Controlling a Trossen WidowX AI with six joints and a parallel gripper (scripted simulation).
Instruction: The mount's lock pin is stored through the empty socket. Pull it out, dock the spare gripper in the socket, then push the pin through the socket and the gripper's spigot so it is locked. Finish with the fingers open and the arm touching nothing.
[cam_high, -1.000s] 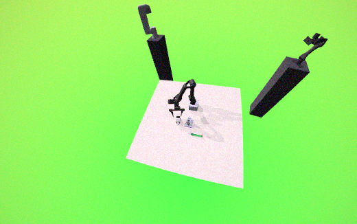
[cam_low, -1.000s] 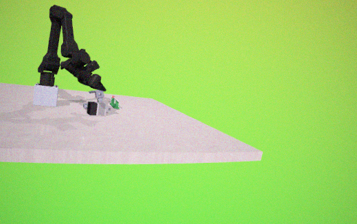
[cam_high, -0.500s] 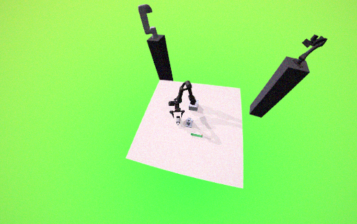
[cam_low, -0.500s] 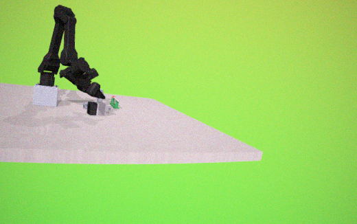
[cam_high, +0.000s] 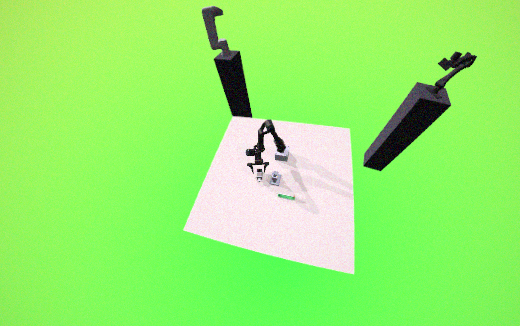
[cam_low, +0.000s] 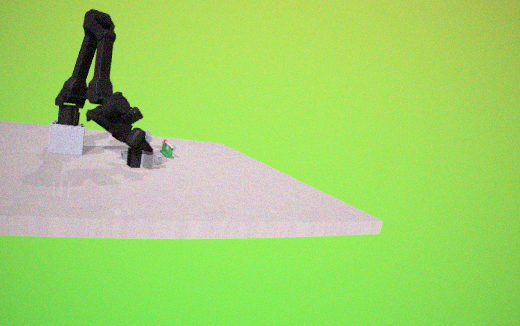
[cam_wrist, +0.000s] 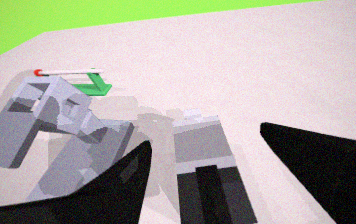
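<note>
The spare gripper lies 3 cm below my gripper tip. Round my gripper tip: green rest (28 cm to the left, 8 cm ahead, 4 cm below); then grey mount (14 cm to the left, 3 cm behind, 1 cm below).
</note>
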